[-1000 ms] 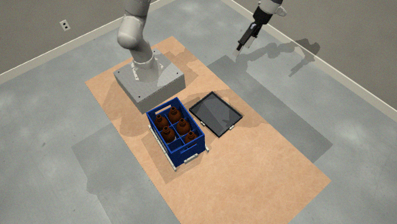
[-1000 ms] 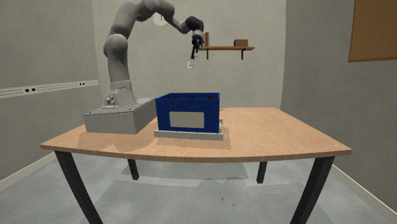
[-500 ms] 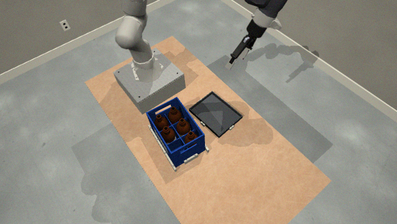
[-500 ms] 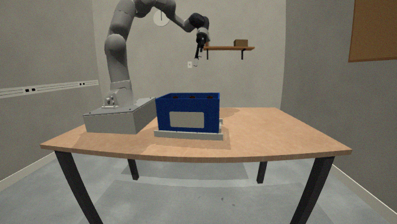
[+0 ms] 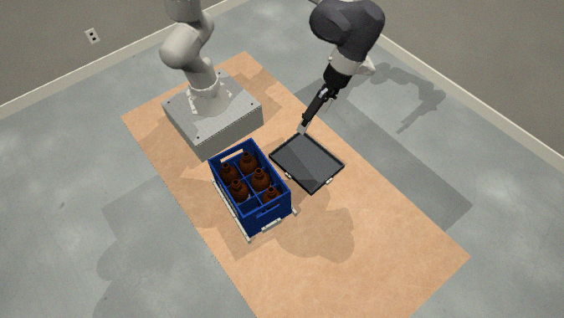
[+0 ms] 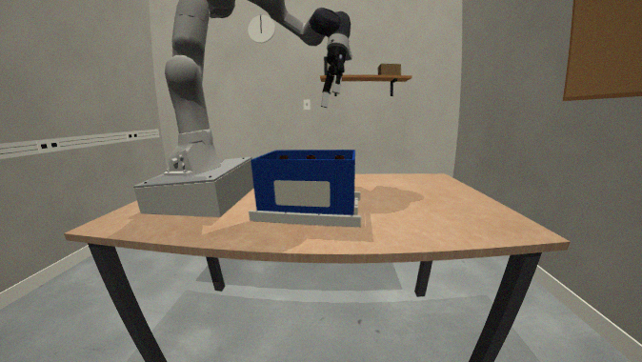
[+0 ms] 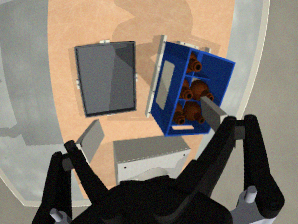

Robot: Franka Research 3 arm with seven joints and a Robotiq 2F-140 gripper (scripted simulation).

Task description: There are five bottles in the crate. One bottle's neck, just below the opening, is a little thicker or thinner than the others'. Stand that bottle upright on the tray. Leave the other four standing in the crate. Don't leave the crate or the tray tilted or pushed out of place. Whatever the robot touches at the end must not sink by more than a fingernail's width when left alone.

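Right now the blue crate is 270 mm below my hand, 240 mm to the right of it and 40 mm behind it. Also, from my hand: bottle: 290 mm to the right, 270 mm below, 120 mm behind; then dark grey tray: 340 mm below, 60 mm behind, 20 mm to the left.
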